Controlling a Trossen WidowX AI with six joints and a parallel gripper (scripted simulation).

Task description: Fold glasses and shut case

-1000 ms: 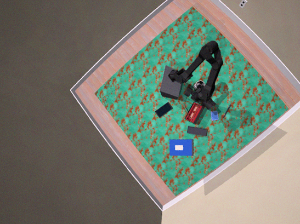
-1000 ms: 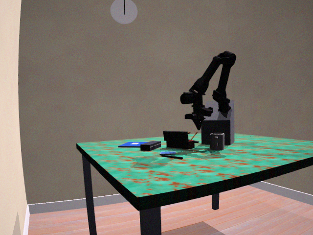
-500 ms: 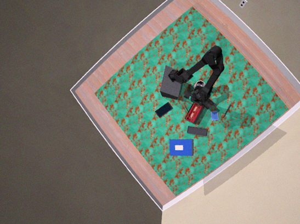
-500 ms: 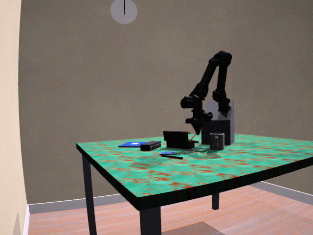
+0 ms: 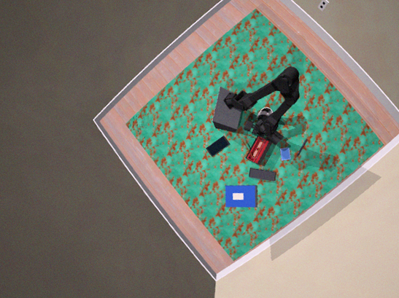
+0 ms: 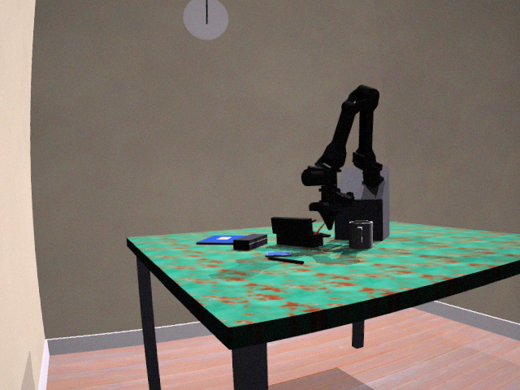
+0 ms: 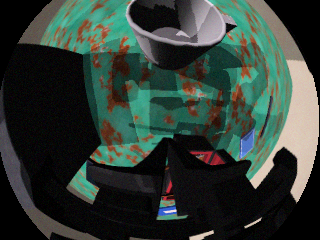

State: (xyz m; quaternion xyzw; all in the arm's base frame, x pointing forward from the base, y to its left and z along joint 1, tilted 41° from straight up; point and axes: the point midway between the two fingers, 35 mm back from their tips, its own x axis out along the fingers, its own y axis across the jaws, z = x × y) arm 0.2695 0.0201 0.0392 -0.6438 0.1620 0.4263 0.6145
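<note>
Now: hand 80 mm to the left of the glasses, 50 mm short of it and 40 mm above it. Round my hand: black glasses case 100 mm ahead, 70 mm to the right, 40 mm below; glasses case lid 120 mm ahead, 60 mm to the right, 20 mm below; grey mug 110 mm to the left, 50 mm below, 50 mm behind.
</note>
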